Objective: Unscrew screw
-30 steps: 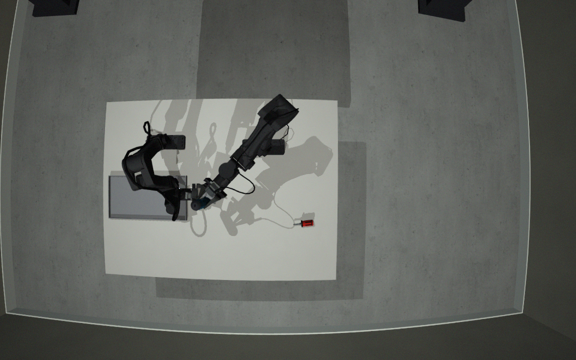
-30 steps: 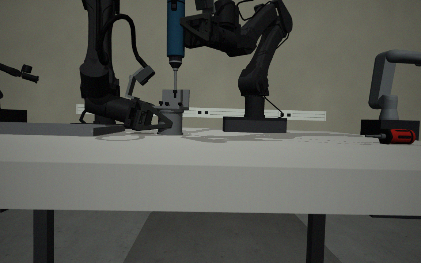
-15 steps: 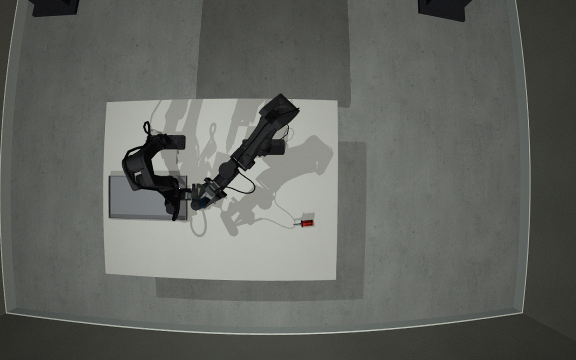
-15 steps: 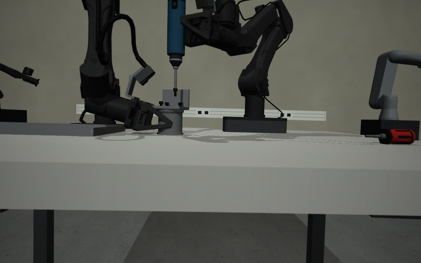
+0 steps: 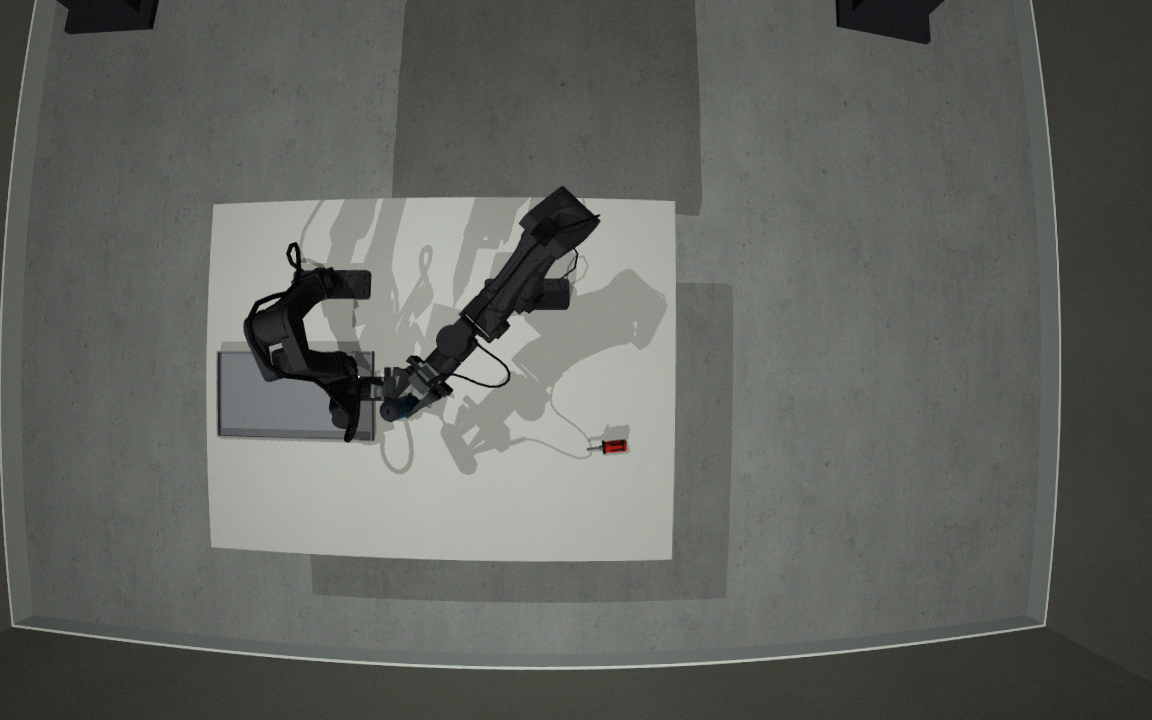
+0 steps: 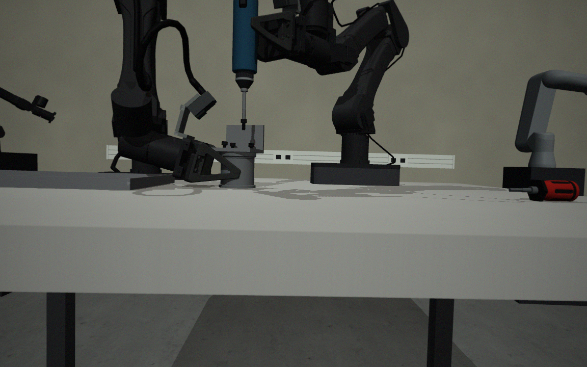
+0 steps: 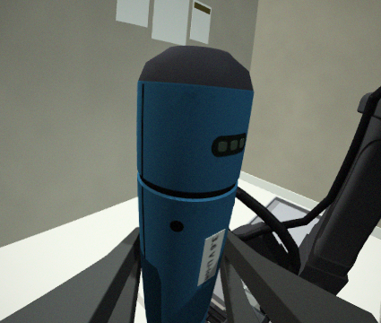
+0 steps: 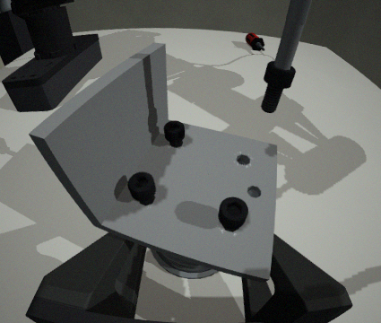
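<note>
The joint module is right at my right hand. Also, from my right hand: flat grey plate 40 mm ahead, 340 mm to the right, 20 mm below; then grey l-shaped bracket 50 mm above; then screwdriver bit 20 mm ahead, 10 mm to the left, 110 mm above.
</note>
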